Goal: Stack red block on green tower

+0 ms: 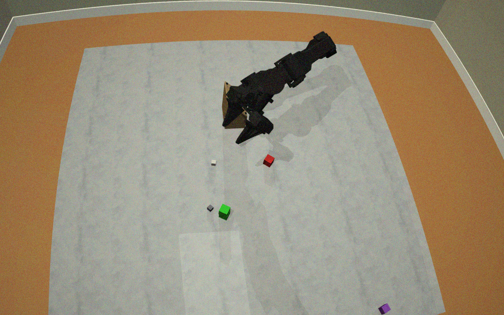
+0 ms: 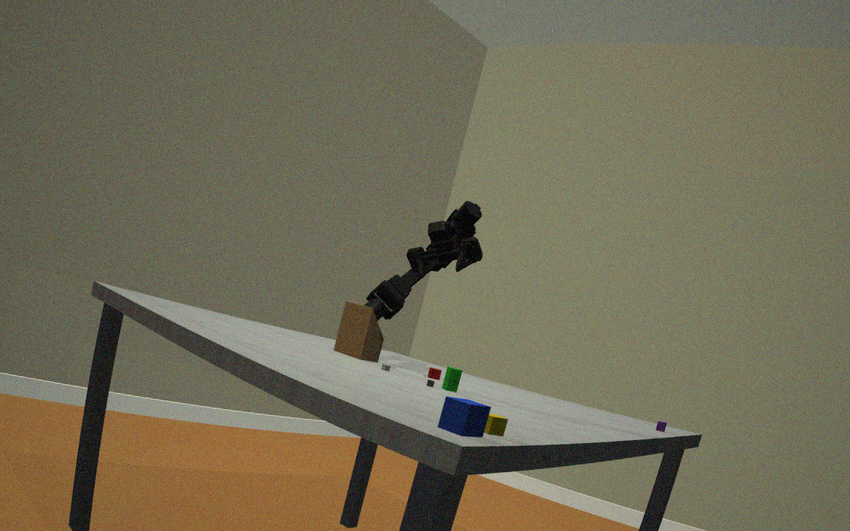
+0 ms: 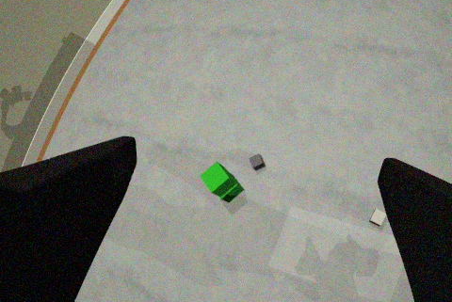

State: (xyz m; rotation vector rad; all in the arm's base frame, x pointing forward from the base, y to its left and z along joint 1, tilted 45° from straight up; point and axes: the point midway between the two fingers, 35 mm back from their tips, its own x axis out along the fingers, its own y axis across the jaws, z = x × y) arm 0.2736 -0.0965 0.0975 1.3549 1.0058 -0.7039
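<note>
Now: gripper tip 80 mm past the red block, 150 mm to the right of it and 250 mm above it. The rest, counted from my gripper tip: dark grey cube: 110 mm ahead, 40 mm to the right, 260 mm below; then white cube: 60 mm behind, 40 mm to the right, 260 mm below; then yellow block: 570 mm ahead, 340 mm to the right, 250 mm below.
</note>
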